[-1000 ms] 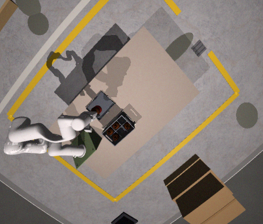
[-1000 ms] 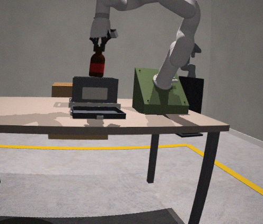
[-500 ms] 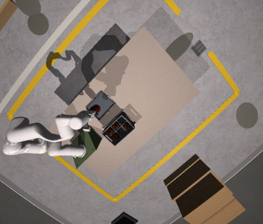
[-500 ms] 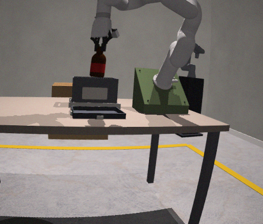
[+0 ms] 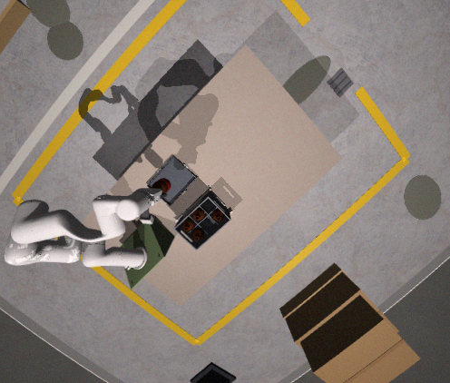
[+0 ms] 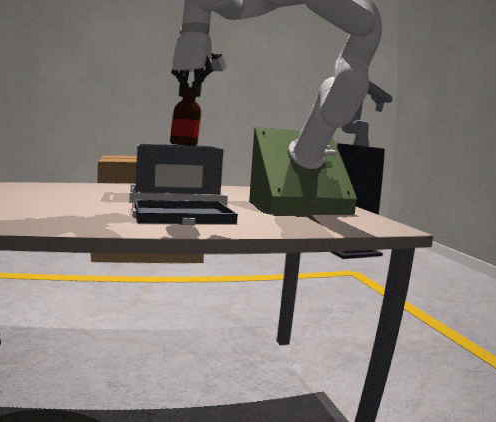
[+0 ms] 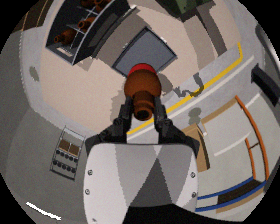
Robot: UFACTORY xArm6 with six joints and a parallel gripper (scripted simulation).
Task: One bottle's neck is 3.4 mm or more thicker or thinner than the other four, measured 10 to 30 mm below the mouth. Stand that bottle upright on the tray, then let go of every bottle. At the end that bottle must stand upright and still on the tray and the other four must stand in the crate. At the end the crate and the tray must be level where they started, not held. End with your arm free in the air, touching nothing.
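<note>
Right now my hand is 330 mm above the flat dark tray. The rest, counted from my hand: glass bottle (120 mm behind, 330 mm to the right, 250 mm below); dark crate (30 mm behind, 290 mm to the right, 250 mm below).
</note>
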